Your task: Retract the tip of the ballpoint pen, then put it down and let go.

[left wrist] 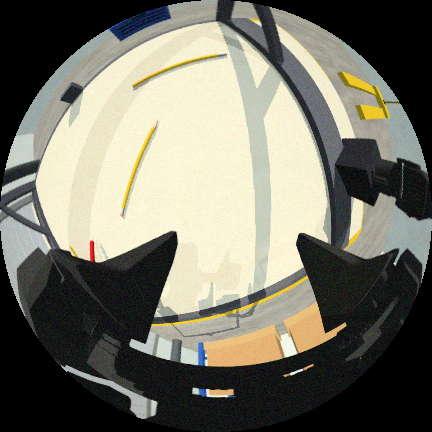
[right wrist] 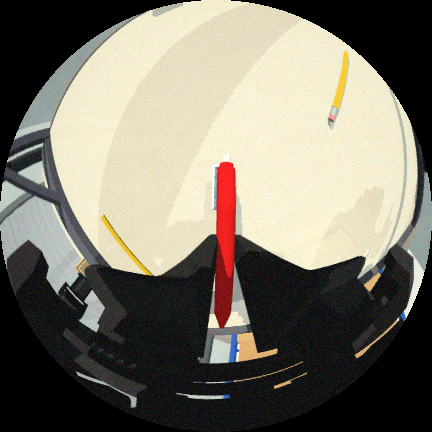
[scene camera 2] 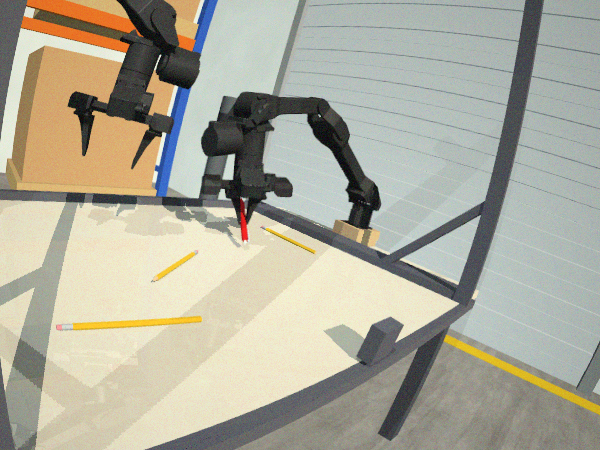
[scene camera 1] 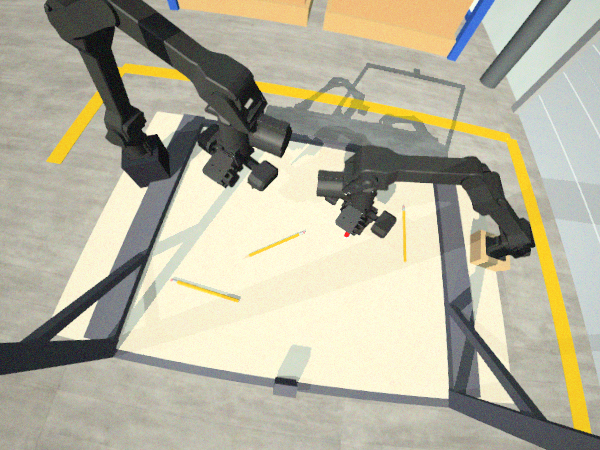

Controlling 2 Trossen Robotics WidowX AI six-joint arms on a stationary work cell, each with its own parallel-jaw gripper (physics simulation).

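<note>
The red ballpoint pen (scene camera 1: 347,234) (scene camera 2: 244,230) (left wrist: 92,251) (right wrist: 226,195) is held steeply, with its white button end low, close over the table (scene camera 1: 320,310) (scene camera 2: 270,325); whether it touches is unclear. My right gripper (scene camera 1: 353,229) (scene camera 2: 246,220) (right wrist: 224,240) is shut on the pen's barrel. In the right wrist view the white button sticks out at the far end, beside the grey clip. The pointed end lies back between the fingers, and I cannot tell whether a writing tip sticks out. My left gripper (scene camera 2: 108,161) (left wrist: 240,238) is open and empty, high above the table's back left.
Three yellow pencils lie on the table: one (scene camera 1: 404,235) (scene camera 2: 290,240) (right wrist: 125,245) right of the pen, one (scene camera 1: 275,244) (scene camera 2: 175,266) (left wrist: 137,170) (right wrist: 341,82) left of it, and one (scene camera 1: 207,290) (scene camera 2: 135,323) (left wrist: 177,66) nearer the front. A dark block (scene camera 1: 286,386) (scene camera 2: 381,341) (left wrist: 72,93) stands at the front edge.
</note>
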